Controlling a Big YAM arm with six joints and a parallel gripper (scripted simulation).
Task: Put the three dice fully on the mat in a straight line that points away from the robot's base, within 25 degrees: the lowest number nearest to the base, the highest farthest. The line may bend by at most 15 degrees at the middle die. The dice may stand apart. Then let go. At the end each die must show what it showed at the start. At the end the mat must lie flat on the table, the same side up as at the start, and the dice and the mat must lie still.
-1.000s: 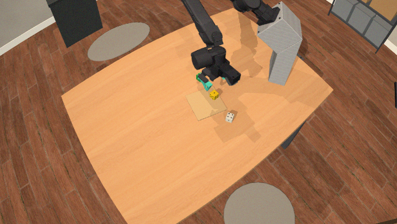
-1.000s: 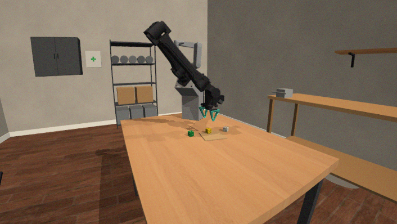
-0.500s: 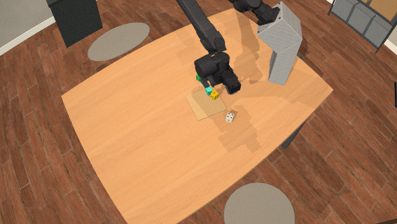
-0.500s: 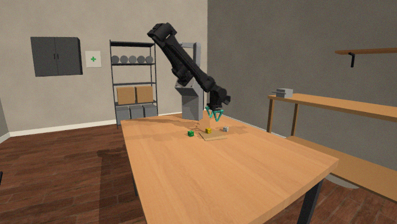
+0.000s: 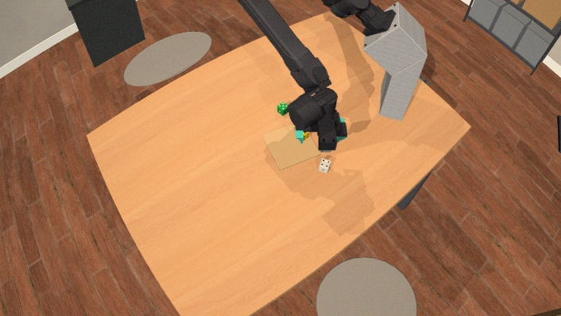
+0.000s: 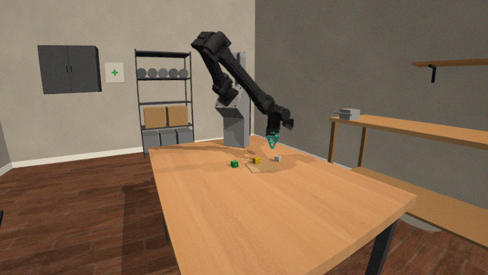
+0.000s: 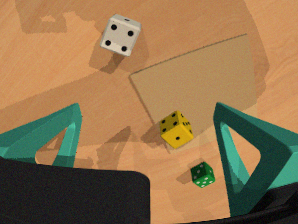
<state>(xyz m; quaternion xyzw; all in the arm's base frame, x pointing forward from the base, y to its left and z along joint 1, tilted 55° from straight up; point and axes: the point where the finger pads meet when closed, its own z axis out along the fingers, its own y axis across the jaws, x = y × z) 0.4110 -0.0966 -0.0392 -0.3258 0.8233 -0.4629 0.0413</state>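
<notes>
My gripper is now 80 mm above the white die, 40 mm to the right of it and 20 mm short of it. From my hand the other things lie so: yellow die 80 mm below, 70 mm to the right, 50 mm behind; green die 180 mm to the right, 110 mm behind, 80 mm below; tan mat 100 mm below, 90 mm to the right, 10 mm behind.
</notes>
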